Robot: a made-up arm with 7 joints.
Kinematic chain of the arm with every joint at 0, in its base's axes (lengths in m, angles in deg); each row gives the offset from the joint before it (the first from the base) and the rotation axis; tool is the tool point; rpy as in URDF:
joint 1: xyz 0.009 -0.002 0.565 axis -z
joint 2: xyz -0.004 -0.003 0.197 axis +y
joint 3: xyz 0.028 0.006 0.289 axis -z
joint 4: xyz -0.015 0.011 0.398 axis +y
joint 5: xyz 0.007 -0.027 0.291 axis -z
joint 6: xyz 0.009 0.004 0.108 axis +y
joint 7: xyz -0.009 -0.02 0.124 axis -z
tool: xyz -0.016 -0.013 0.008 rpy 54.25 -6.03 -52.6
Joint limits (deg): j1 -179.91..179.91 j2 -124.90..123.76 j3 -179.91..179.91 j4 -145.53..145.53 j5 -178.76..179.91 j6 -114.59..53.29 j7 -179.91..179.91
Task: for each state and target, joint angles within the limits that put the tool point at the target. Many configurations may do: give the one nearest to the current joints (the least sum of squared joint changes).
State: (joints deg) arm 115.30 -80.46 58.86 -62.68 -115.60 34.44 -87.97
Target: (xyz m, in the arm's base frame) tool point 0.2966 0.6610 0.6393
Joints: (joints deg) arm 79.79 -75.40 43.34 -103.53 -125.10 42.44 -90.11
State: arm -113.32 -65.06 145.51 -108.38 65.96 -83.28 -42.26
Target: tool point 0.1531 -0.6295 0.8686
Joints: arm -121.38 -113.55 134.99 -104.87 64.57 -92.60 -40.90
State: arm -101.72 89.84 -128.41 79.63 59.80 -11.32 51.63
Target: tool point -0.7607 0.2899 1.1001
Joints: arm -127.95 83.19 -122.14 86.33 59.77 -7.95 51.80
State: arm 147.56 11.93 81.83 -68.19 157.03 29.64 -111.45
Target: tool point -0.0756 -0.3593 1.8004
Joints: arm 167.13 19.83 60.39 -38.68 151.83 31.00 -112.83
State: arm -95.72 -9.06 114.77 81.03 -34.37 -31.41 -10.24
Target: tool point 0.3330 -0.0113 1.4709
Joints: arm -103.44 21.66 127.44 101.86 -38.77 -38.22 -10.19
